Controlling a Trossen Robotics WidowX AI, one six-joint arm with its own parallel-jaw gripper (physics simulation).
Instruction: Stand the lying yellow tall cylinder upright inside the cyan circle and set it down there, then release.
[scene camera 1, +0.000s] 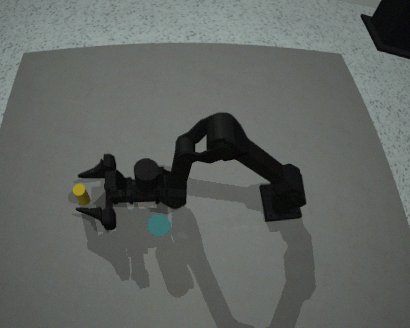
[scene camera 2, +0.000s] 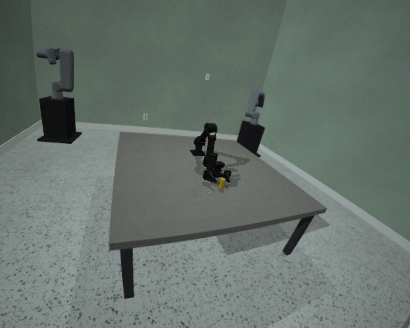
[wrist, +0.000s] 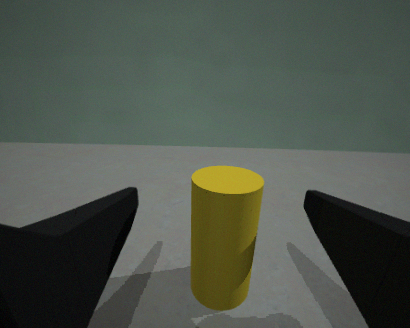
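Where they show: gripper, fingertip midpoint: (scene camera 1: 76, 192) (scene camera 2: 223, 181) (wrist: 222, 197); arm's base, link origin: (scene camera 1: 283, 202) (scene camera 2: 198, 151).
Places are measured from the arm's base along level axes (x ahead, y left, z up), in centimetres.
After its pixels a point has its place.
The yellow tall cylinder (scene camera 1: 81, 195) {x 52.6, y 3.6, z 4.8 cm} (scene camera 2: 221, 184) {x 54.9, y 1.4, z 2.1 cm} (wrist: 224, 240) {x 51.8, y 2.1, z 2.9 cm} looks upright, well outside the cyan circle. Whether its base rests fully on the table is hard to tell. My gripper (scene camera 1: 77, 192) {x 54.4, y 2.4, z 3.6 cm} (wrist: 222, 197) {x 54.4, y 2.4, z 3.6 cm} is open and level, with one finger on each side of the cylinder and a gap on both sides. The cyan circle (scene camera 1: 159, 225) {x 32.7, y 7.5, z -1.4 cm} lies flat on the table, beside the arm's wrist part and nearer the arm's base than the cylinder is. The circle does not show in the wrist view.
The grey table (scene camera 1: 190, 85) {x 26.4, y -39.9, z -1.5 cm} (scene camera 2: 150, 210) {x 73.8, y -39.6, z -1.5 cm} carries my arm's base (scene camera 1: 282, 202) {x 1.8, y 1.8, z 4.2 cm}. The arm's shadows fall across the table around the circle. Two other grey arms (scene camera 2: 66, 70) (scene camera 2: 254, 105) stand on black pedestals off the table.
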